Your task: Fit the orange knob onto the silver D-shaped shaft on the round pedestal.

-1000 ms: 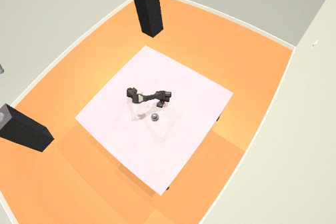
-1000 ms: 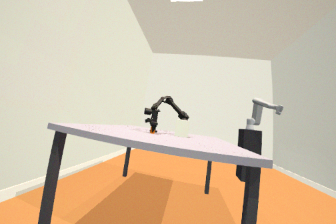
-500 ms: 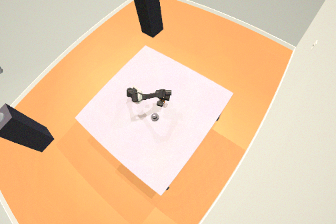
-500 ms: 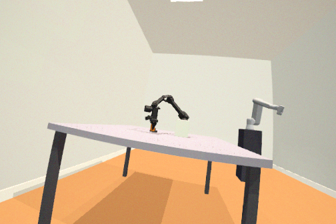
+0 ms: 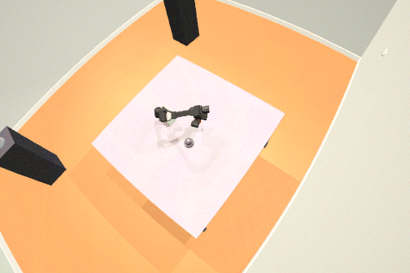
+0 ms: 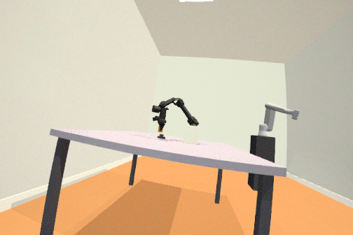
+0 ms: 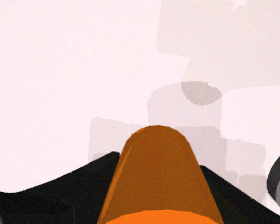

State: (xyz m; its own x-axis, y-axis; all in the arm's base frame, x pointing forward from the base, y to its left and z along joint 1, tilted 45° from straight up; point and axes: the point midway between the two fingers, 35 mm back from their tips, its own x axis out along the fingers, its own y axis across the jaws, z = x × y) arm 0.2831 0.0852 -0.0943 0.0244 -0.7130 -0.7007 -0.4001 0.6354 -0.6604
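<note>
My gripper tip is 40 mm short of the silver shaft, 180 mm to the left of it and 50 mm above it. The rest, counted from my gripper tip: orange knob 30 mm above.
</note>
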